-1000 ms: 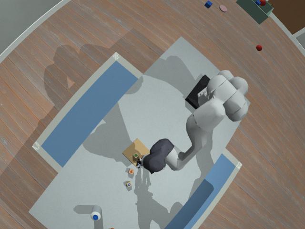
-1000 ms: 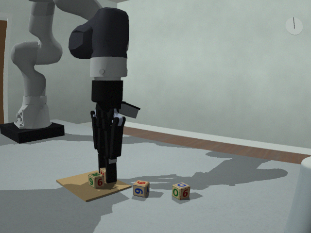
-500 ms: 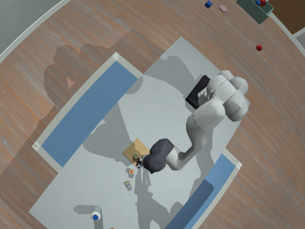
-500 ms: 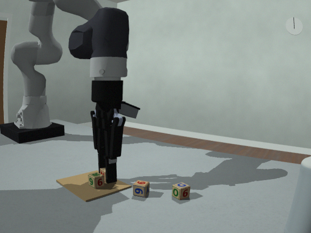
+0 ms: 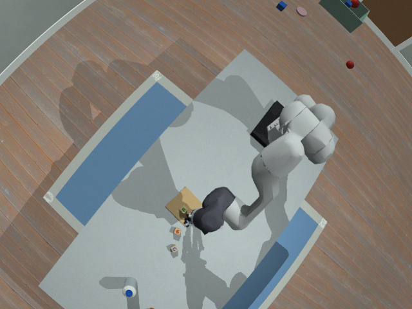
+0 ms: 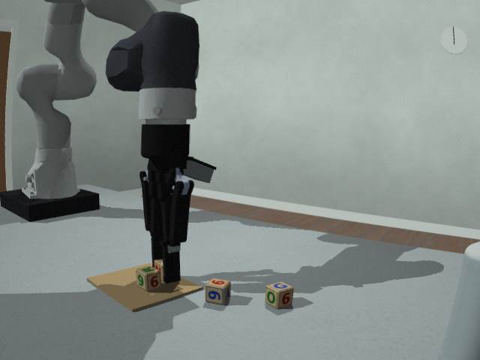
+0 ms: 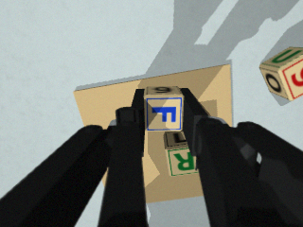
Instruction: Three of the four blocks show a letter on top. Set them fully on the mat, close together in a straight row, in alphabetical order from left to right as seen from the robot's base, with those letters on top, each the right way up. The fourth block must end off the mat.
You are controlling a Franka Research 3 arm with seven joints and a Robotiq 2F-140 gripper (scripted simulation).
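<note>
Right now the block is 2 cm below my hand. From my hand the other things lie so: tan mat 5 cm to the right, 4 cm below, 1 cm behind.
</note>
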